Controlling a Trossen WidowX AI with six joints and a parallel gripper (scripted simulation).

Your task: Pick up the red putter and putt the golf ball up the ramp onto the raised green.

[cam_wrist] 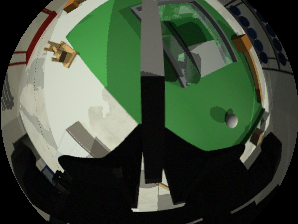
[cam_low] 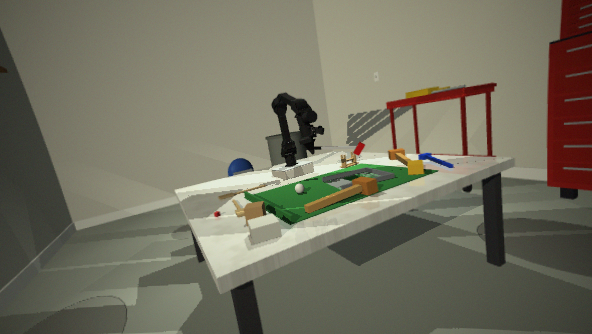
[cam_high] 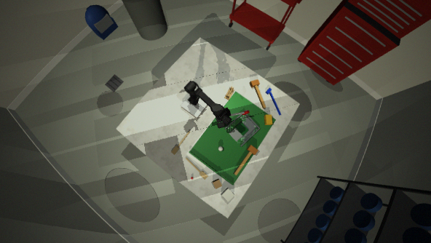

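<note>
Right now my gripper tip is 90 mm short of the red putter, 80 mm to the right of it and 10 mm below it. The rest, counted from my gripper tip: green mat: 190 mm ahead, 130 mm below, 60 mm to the right; yellow block: 420 mm ahead, 210 mm to the left, 110 mm below; white golf ball: 220 mm to the right, 120 mm ahead, 110 mm below.
</note>
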